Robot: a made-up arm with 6 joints.
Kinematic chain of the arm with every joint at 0, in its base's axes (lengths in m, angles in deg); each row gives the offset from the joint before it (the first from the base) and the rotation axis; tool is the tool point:
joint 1: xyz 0 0 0.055 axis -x
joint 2: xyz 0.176 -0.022 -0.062 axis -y
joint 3: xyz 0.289 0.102 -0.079 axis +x
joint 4: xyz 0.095 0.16 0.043 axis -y
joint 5: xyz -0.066 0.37 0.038 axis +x
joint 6: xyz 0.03 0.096 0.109 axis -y
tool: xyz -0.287 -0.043 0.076
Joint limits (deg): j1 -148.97..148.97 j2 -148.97..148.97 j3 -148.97..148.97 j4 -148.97..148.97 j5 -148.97..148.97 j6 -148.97..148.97
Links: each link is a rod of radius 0.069 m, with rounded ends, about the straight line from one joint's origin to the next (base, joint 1, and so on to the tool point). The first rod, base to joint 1, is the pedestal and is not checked.
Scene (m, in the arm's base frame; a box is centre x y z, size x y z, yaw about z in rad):
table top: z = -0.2
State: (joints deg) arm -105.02 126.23 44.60 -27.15 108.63 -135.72
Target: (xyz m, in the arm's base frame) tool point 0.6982 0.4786 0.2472
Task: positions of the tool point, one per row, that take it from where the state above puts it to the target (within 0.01 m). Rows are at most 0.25 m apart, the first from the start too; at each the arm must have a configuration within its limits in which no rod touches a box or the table.
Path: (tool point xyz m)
1: -0.0722 -0.5007 0.3357
2: 0.1056 -0.5016 0.4260
3: 0.2867 -0.4320 0.5088
4: 0.4533 -0.2977 0.5621
5: 0.5889 -0.1144 0.5680
6: 0.6801 0.0939 0.5160
7: 0.7178 0.3004 0.4058
8: 0.6982 0.4786 0.2472

